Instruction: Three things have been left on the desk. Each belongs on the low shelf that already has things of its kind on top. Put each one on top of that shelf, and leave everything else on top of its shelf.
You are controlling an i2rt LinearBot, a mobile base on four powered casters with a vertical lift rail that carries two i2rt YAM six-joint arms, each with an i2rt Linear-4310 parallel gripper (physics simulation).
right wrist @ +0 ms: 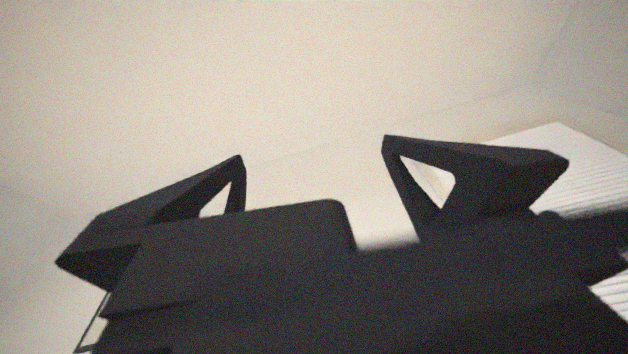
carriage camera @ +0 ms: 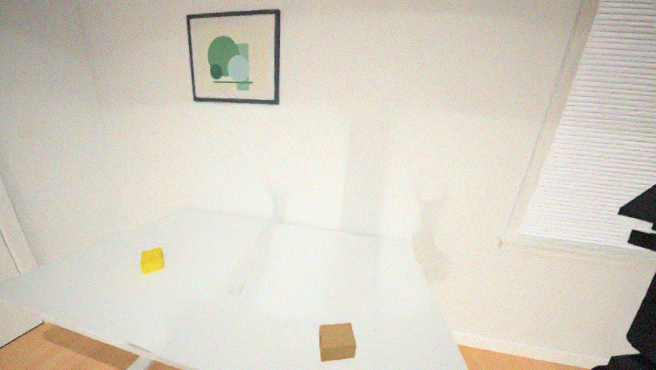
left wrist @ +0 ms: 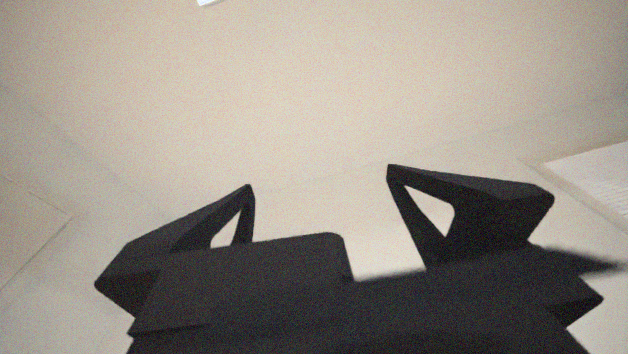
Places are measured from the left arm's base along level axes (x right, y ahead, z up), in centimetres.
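Pixels of known places: left gripper, fingertip midpoint: (left wrist: 320, 181); right gripper, fingertip midpoint: (right wrist: 314, 152).
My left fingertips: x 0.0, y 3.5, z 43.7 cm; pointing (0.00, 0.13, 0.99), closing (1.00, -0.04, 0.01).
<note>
Ahead of a thing's pixels: the offset from my left fingertips to its top centre. "spot": to the spot under its first point. Level surfaces: height alone.
In the carriage camera a yellow block @[dx -33.2, dy +51.7, dz -54.6 cm] (carriage camera: 152, 260) sits on the left part of the white desk @[dz -59.1 cm] (carriage camera: 280, 320). A brown box-shaped block @[dx +40.7, dy +23.5, dz -54.1 cm] (carriage camera: 337, 342) sits near the bottom of the view, right of centre. A small, very pale thing @[dx +5.7, dy +41.6, dz -56.7 cm] (carriage camera: 236, 289) lies between them; its shape is too faint to tell. No low shelf shows in these views. My left gripper (left wrist: 320, 181) is open and empty, raised and facing the upper wall and ceiling. My right gripper (right wrist: 314, 152) is open and empty, also raised. Part of the black right arm shows at the carriage view's right edge, away from the blocks.
The desk's far edge is by the wall, where a framed picture (carriage camera: 278, 60) hangs. A window with a white blind @[spot: dx +159.3, dy +65.5, dz +1.0 cm] (carriage camera: 590, 150) is at the right. Wooden floor @[dz -131.1 cm] (carriage camera: 95, 347) shows below the desk's near left edge and at the lower right. A white door frame stands at the far left.
</note>
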